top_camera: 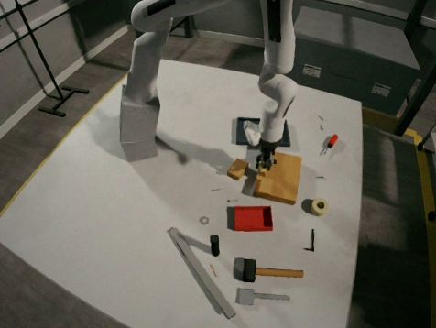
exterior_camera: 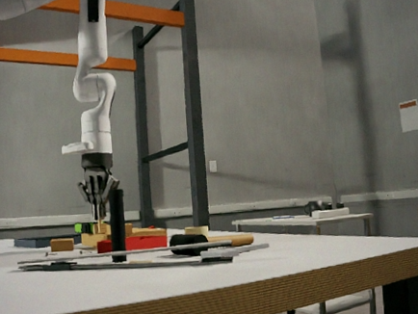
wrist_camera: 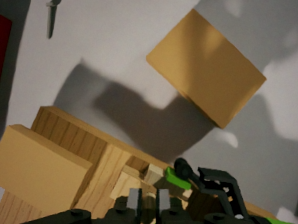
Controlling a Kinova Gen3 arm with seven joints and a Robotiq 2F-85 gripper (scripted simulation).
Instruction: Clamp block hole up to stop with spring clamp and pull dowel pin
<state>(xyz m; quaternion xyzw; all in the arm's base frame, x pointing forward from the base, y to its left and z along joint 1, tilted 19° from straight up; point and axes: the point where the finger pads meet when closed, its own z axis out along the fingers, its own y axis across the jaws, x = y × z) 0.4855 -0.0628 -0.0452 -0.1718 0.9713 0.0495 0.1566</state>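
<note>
Now: hand 20 mm above the dowel pin. Also, from my hand: pale wooden block: 40 mm below; then wooden bench board: 60 mm below, 60 mm ahead; then tan wooden block: 90 mm behind, 70 mm below, 10 mm to the left.
</note>
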